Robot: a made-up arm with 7 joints. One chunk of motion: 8 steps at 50 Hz.
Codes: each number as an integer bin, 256 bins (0 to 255) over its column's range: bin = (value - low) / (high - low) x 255, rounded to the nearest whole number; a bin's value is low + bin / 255 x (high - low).
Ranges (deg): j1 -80.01..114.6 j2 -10..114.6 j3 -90.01..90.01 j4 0..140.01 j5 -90.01..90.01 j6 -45.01..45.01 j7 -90.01..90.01
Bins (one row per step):
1: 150 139 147 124 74 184 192
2: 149 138 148 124 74 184 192
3: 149 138 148 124 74 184 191
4: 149 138 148 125 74 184 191
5: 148 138 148 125 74 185 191
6: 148 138 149 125 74 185 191
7: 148 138 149 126 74 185 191
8: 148 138 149 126 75 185 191
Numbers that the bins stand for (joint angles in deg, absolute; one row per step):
1: 34.47 57.92 13.77 68.08 -37.77 19.95 45.53
2: 33.70 57.43 14.47 68.08 -37.77 19.95 45.53
3: 33.70 57.43 14.47 68.08 -37.77 19.95 44.83
4: 33.70 57.43 14.47 68.63 -37.77 19.95 44.83
5: 32.94 57.43 14.47 68.63 -37.77 20.30 44.83
6: 32.94 57.43 15.18 68.63 -37.77 20.30 44.83
7: 32.94 57.43 15.18 69.18 -37.77 20.30 44.83
8: 32.94 57.43 15.18 69.18 -37.06 20.30 44.83

